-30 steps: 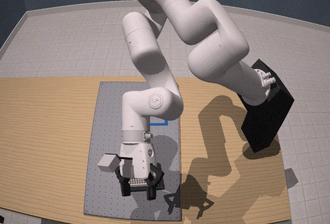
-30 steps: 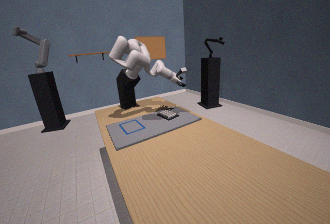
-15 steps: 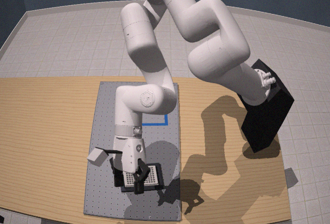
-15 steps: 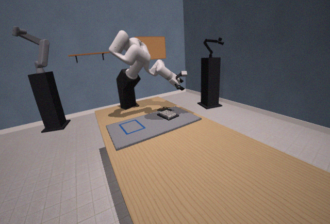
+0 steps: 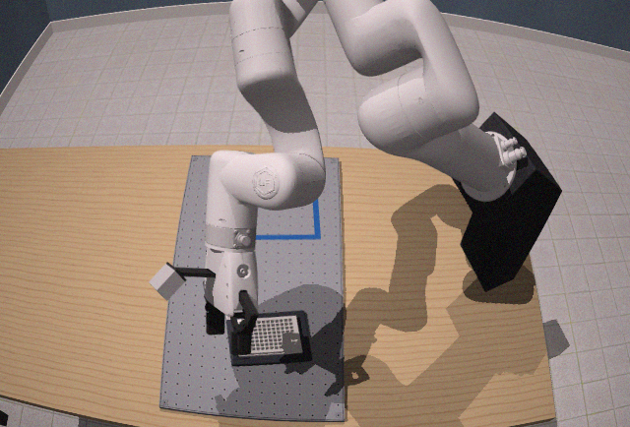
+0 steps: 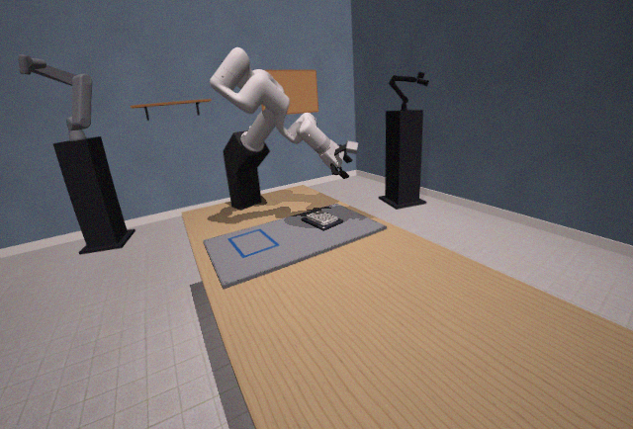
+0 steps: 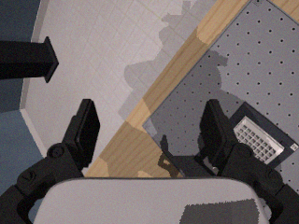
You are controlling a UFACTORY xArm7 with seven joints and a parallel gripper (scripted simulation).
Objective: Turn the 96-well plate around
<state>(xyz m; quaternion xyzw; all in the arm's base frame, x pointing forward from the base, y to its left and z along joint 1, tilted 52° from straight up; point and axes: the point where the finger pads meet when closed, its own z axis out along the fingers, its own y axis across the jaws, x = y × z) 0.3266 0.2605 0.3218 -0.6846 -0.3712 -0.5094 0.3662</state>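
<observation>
The white 96-well plate is 22 cm below my hand, 12 cm to the right of it and 2 cm behind it. Round my hand: dark plate nest N1: 23 cm below, 12 cm to the right, 2 cm behind.
</observation>
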